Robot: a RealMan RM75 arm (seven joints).
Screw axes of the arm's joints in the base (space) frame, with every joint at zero. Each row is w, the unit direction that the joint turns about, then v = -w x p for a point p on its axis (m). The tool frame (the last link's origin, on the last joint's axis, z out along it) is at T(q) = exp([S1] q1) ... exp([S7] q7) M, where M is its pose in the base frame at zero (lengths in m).
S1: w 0 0 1 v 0.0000 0.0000 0.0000
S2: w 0 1 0 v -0.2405 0.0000 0.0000
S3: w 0 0 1 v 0.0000 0.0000 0.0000
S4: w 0 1 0 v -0.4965 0.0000 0.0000
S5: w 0 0 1 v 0.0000 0.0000 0.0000
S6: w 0 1 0 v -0.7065 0.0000 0.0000
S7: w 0 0 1 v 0.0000 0.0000 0.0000
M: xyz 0.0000 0.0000 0.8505 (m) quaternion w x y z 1 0 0 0
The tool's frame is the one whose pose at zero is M.
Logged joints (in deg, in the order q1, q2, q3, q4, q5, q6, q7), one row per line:
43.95 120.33 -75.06 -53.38 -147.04 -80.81 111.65
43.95 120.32 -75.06 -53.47 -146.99 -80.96 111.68
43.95 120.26 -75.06 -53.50 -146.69 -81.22 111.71
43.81 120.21 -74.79 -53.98 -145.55 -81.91 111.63
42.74 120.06 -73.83 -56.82 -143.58 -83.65 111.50
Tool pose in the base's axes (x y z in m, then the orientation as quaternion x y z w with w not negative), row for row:
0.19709 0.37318 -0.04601 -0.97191 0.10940 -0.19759 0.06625
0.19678 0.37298 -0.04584 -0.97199 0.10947 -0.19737 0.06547
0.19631 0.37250 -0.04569 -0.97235 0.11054 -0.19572 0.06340
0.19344 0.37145 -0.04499 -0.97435 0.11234 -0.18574 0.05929
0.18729 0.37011 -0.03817 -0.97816 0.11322 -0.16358 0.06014
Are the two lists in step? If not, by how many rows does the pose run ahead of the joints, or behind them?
They are in step.
